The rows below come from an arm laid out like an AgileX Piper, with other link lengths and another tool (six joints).
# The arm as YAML. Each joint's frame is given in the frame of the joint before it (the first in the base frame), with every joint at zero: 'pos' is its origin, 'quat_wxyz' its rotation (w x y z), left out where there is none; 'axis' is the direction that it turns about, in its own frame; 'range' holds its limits. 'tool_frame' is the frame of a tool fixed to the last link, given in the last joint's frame.
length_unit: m
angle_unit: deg
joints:
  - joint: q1
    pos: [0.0, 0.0, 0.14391]
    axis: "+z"
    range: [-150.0, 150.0]
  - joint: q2
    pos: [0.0, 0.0, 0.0]
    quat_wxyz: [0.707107, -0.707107, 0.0, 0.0]
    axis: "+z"
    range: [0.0, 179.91]
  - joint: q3
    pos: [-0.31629, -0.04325, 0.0]
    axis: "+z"
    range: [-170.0, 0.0]
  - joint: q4
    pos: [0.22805, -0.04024, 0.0]
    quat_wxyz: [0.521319, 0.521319, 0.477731, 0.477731]
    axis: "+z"
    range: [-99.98, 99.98]
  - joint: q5
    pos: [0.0, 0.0, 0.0]
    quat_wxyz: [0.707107, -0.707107, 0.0, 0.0]
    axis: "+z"
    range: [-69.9, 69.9]
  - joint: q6
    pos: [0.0, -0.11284, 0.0]
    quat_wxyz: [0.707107, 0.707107, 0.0, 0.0]
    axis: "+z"
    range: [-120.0, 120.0]
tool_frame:
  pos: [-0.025, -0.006, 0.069]
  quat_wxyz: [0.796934, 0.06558, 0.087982, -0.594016]
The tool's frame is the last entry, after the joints.
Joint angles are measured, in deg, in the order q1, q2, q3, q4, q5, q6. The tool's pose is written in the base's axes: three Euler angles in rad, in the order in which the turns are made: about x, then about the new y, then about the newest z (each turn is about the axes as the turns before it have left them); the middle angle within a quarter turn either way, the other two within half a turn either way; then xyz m. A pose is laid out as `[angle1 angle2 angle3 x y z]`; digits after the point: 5 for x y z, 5 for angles.
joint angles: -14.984 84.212 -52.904 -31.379 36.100 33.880
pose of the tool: [2.51299 0.24406 2.49638 0.30877 -0.14953 0.24676]
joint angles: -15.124 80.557 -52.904 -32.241 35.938 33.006
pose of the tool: [2.47136 0.29736 2.51596 0.30220 -0.14908 0.26916]
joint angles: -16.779 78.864 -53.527 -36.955 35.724 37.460
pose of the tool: [2.39790 0.30607 2.59909 0.29549 -0.16417 0.28833]
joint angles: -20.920 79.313 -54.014 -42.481 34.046 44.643
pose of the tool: [2.33285 0.27495 2.72619 0.28776 -0.19271 0.29794]
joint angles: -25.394 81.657 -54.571 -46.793 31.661 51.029
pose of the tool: [2.30271 0.23209 2.82681 0.28362 -0.22164 0.29583]
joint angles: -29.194 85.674 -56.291 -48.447 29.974 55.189
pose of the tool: [2.31075 0.18423 2.89856 0.28520 -0.24849 0.28510]
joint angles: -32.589 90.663 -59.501 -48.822 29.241 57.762
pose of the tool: [2.32767 0.13332 2.95870 0.28965 -0.27709 0.27257]
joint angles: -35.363 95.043 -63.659 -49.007 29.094 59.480
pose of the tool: [2.33036 0.09743 3.01637 0.29460 -0.30460 0.26705]
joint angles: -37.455 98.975 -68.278 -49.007 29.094 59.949
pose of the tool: [2.32221 0.07728 3.05639 0.30167 -0.32945 0.26559]
